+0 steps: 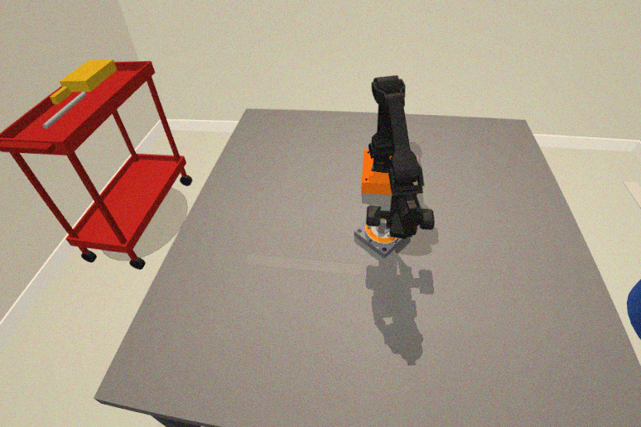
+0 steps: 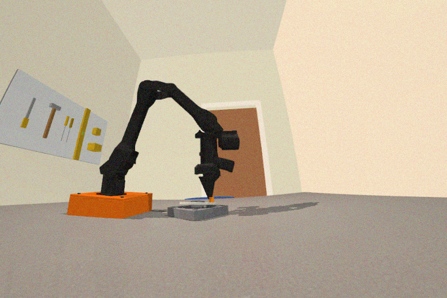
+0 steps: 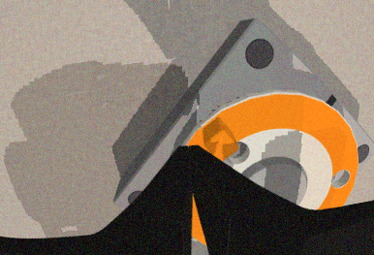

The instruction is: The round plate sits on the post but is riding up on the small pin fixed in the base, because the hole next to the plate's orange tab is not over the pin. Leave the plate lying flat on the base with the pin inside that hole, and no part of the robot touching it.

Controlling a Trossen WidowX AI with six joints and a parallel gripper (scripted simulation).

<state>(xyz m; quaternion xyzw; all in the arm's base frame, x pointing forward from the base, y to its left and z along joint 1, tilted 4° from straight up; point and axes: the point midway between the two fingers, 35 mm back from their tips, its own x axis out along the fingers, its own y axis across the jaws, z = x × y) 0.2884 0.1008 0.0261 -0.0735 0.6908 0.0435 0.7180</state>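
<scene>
Right now the base is 2 cm behind my gripper tip, 5 cm to the right of it and 2 cm below it.
</scene>
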